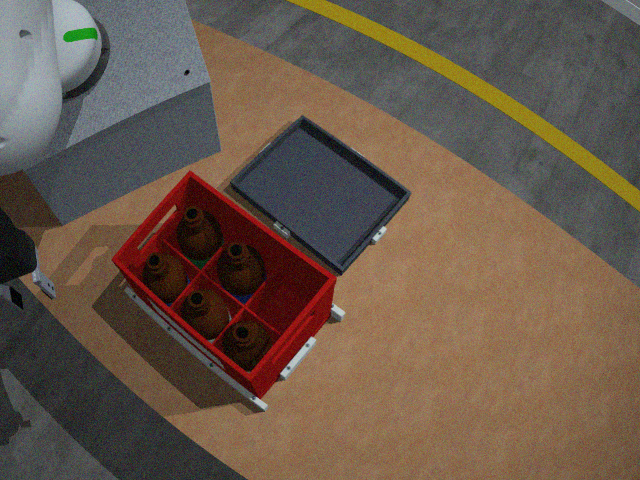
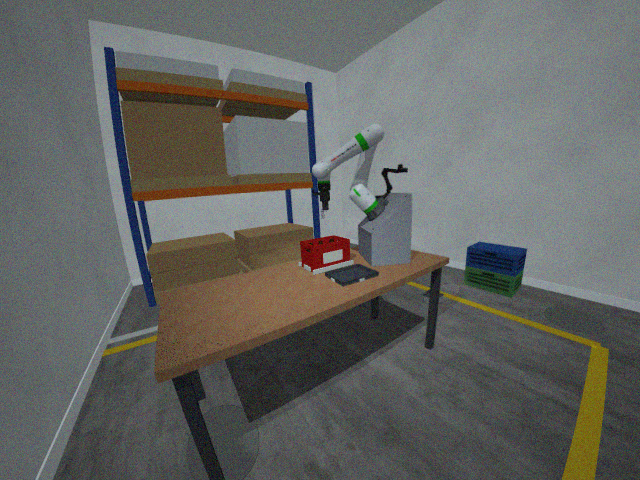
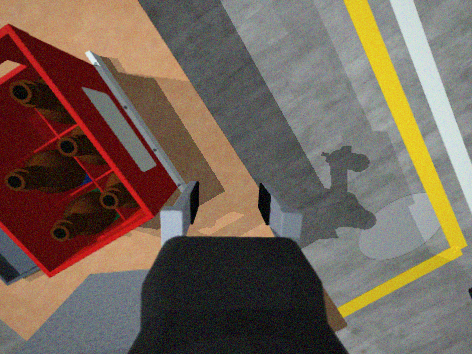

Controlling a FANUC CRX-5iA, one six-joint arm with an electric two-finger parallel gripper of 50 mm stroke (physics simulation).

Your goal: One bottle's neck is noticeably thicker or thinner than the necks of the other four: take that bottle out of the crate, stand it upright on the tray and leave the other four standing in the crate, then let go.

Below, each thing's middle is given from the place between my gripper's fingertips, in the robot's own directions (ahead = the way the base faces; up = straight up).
Scene:
Right now my hand is 20 cm above the blue-labelled bottle [image 1: 163, 274], 17 cm to the right of it and 5 cm short of it. From my hand the other things lie so: green-labelled bottle [image 1: 199, 235]: 26 cm to the left, 20 cm below, 4 cm ahead; pale rail [image 3: 102, 69]: 27 cm below, 13 cm ahead, 12 cm to the left.

